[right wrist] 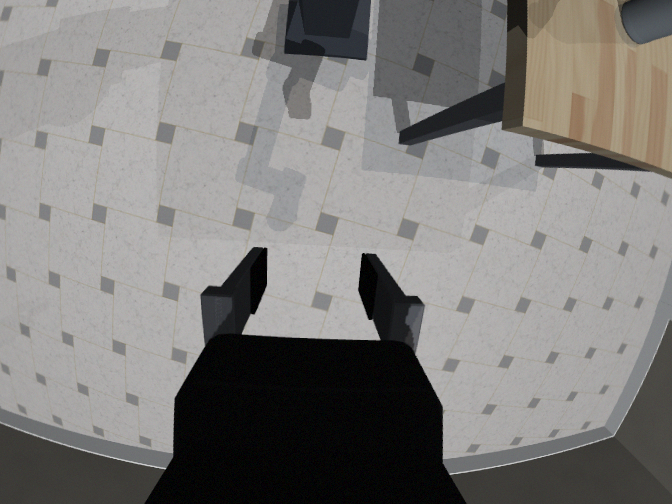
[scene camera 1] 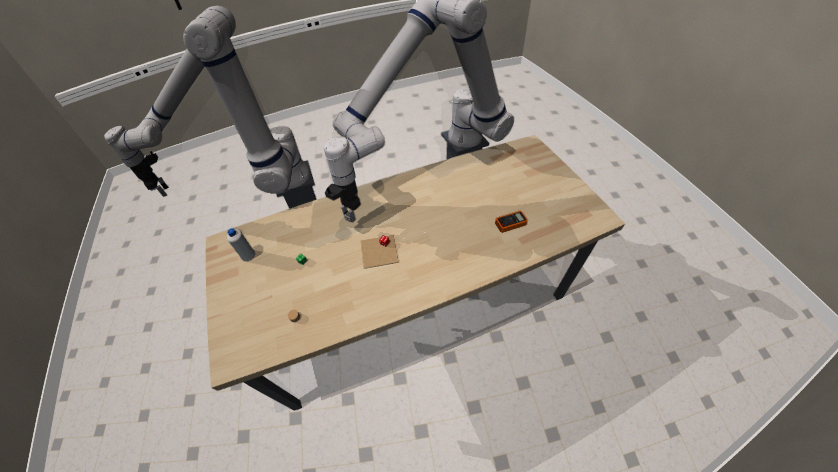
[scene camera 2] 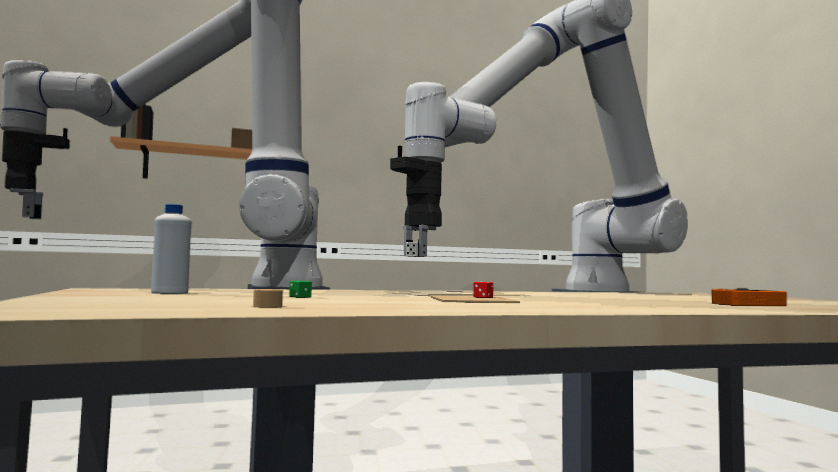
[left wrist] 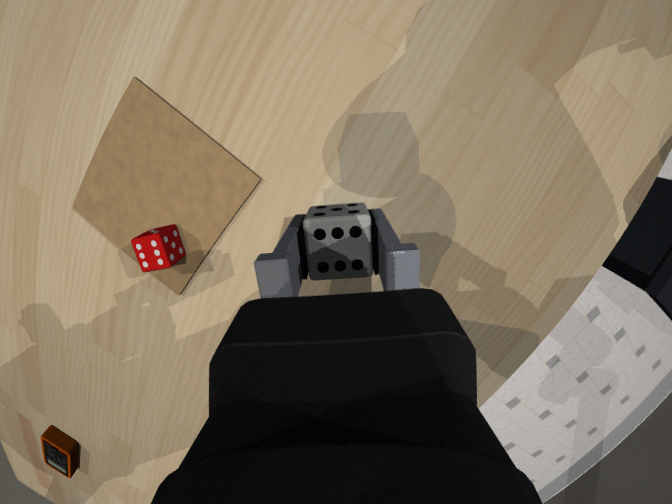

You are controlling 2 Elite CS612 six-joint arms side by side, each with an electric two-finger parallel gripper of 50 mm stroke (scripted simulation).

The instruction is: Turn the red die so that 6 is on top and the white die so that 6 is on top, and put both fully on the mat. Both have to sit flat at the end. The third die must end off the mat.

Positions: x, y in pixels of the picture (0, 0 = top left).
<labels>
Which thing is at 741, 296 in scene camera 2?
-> An orange multimeter.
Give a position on a brown mat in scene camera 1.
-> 374, 254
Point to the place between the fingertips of my left gripper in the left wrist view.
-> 339, 231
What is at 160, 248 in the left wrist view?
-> A red die.
</labels>
